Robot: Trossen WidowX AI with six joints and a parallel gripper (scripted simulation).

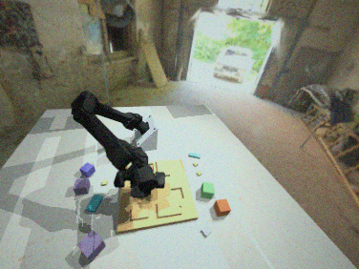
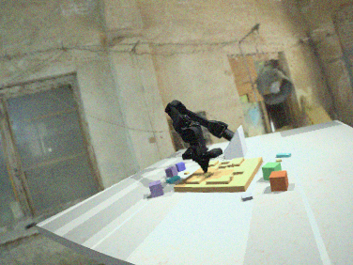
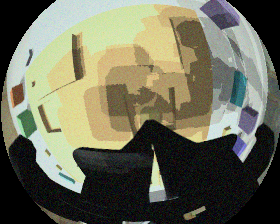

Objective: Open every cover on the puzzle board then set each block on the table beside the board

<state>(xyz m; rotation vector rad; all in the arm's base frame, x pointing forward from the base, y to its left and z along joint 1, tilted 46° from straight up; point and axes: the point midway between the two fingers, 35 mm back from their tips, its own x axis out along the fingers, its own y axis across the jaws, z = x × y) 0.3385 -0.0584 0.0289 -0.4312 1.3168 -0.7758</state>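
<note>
My gripper tip is 1 cm past the tan puzzle board, 5 cm to the right of it and 1 cm above it. The rest, counted from my gripper tip: teal block: 18 cm to the right, 2 cm below; then green block: 7 cm ahead, 28 cm to the left; then blue-violet block: 16 cm behind, 22 cm to the right, 1 cm below.
</note>
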